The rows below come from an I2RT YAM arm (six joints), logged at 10 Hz.
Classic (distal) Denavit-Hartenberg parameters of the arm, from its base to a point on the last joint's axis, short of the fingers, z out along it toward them. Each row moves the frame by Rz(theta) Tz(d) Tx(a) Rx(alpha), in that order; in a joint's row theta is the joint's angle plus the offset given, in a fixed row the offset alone. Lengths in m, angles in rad.
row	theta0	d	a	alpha
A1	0	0.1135	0.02	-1.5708
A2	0	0	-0.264	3.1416
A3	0.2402	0	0.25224	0
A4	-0.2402	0	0.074	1.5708
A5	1.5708	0	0	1.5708
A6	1.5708	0.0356	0	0
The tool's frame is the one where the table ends.
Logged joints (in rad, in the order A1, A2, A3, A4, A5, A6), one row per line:
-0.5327 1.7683 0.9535 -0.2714 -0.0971 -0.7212
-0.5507 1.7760 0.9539 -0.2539 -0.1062 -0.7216
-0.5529 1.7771 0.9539 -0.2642 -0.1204 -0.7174
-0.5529 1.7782 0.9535 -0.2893 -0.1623 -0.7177
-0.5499 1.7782 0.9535 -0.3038 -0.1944 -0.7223
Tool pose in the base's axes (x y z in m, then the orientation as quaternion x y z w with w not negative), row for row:
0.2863 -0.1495 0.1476 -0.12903 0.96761 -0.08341 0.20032
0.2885 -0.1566 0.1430 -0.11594 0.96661 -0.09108 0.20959
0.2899 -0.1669 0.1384 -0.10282 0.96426 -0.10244 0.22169
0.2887 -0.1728 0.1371 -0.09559 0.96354 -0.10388 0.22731
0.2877 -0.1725 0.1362 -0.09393 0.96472 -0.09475 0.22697
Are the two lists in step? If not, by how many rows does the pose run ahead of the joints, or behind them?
The pose runs 2 rows behind the joints: the pose in row i belongs to the joints in row i - 2.
